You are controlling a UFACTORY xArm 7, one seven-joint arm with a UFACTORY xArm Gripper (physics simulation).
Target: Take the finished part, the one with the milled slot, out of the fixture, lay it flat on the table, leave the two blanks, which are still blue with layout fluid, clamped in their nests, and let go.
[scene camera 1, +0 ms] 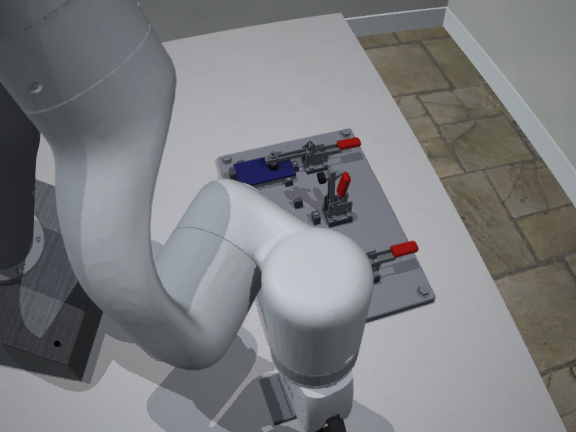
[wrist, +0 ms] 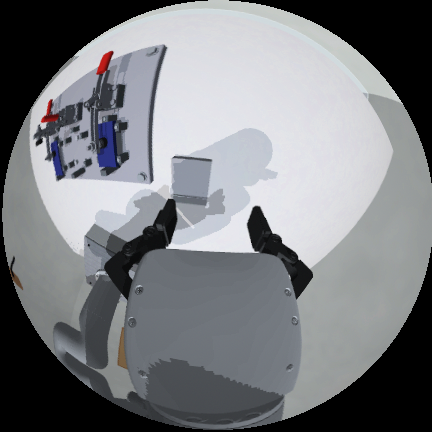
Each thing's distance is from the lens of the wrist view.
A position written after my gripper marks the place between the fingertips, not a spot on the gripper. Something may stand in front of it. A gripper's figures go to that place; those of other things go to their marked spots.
my gripper [wrist: 213,211]: 0.14 m
blue blank [wrist: 106,157]: 0.23 m
